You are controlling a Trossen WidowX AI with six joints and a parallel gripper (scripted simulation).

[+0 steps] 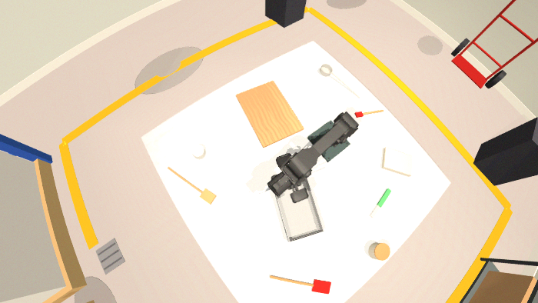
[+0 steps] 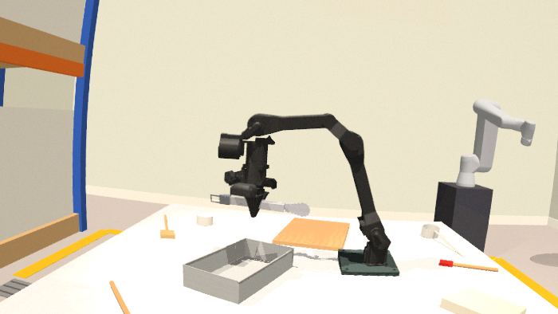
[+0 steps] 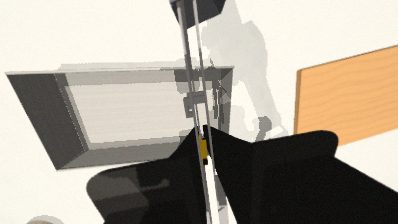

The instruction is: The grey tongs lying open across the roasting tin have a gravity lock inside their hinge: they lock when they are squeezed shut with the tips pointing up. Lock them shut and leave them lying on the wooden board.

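Now: gripper tip 220 mm past the wooden board, 370 mm to the left of it and 140 mm above it. Round my gripper tip: yellow mark (10 mm ahead, 40 mm above); then red-headed spatula (230 mm ahead, 390 mm to the left, 140 mm below); then grey roasting tin (20 mm ahead, 90 mm to the left, 120 mm below).
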